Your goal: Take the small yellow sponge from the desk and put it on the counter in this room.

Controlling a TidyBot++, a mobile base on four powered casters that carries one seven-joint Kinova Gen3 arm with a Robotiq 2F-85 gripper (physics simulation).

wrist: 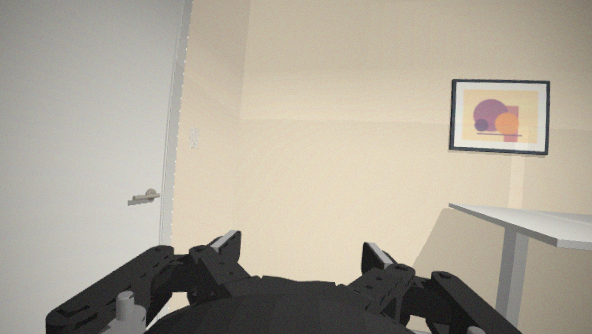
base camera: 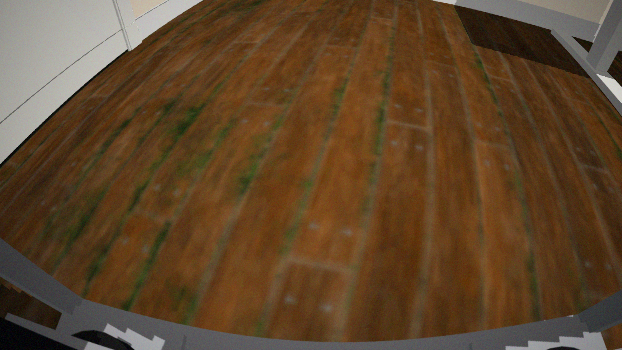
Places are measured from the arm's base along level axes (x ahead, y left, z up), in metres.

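Pixels of known places: gripper, fingertip midpoint: (wrist: pixel 300 250).
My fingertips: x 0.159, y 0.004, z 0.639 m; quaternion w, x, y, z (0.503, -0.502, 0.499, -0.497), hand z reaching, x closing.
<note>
Behind a point stands the place of what it marks.
The desk (wrist: pixel 540 230) @[y -0.759, x 0.683, z 0.553 m] shows at the right edge of the wrist view, a white top on a grey leg; part of it shows. The yellow sponge does not show in either view, and neither does the counter. My gripper (wrist: pixel 300 250) @[y 0.004, x 0.159, z 0.639 m] is open and empty, its two fingertips wide apart with the beige wall behind them. It is to the left of the desk's near end and apart from it. In the base camera view, part of the desk's leg and foot (base camera: pixel 606 42) @[y -0.894, x 0.909, z -0.276 m] shows at the upper right.
A grey-white door (wrist: pixel 90 125) @[y 0.756, x 0.658, z 0.788 m] with a lever handle (wrist: pixel 145 196) @[y 0.668, x 0.841, z 0.530 m] stands at the left; a white panel (base camera: pixel 55 55) @[y 0.745, x 0.713, z -0.257 m] is at the upper left of the base camera view. A framed picture (wrist: pixel 500 117) @[y -1.136, x 1.295, z 1.092 m] hangs on the wall above the desk. Wood floor (base camera: pixel 325 175) @[y 0.013, x 0.417, z -0.397 m] lies ahead of the base.
</note>
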